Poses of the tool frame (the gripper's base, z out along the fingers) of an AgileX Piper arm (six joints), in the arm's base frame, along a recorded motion.
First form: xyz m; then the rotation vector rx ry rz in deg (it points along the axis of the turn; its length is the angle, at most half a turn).
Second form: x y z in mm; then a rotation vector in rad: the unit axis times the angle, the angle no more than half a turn. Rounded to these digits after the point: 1 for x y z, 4 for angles.
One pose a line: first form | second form
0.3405, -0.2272, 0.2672, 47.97, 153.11, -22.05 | 340.5, -227.2, 267.2, 0.8372, 2.6723, -0.3848
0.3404, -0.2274, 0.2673, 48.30, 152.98, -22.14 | 340.4, -227.4, 267.3, 0.8430, 2.6700, -0.3864
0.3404, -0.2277, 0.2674, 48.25, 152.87, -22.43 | 340.4, -227.7, 267.4, 0.8421, 2.6681, -0.3915
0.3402, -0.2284, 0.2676, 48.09, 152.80, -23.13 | 340.2, -228.4, 267.6, 0.8393, 2.6669, -0.4037
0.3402, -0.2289, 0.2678, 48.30, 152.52, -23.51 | 340.2, -228.9, 267.8, 0.8430, 2.6620, -0.4103
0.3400, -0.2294, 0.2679, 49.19, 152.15, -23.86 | 340.0, -229.4, 267.9, 0.8585, 2.6555, -0.4164
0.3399, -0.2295, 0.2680, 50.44, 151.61, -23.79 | 339.9, -229.5, 268.0, 0.8803, 2.6461, -0.4152
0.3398, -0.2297, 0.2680, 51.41, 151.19, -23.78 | 339.8, -229.7, 268.0, 0.8973, 2.6388, -0.4150
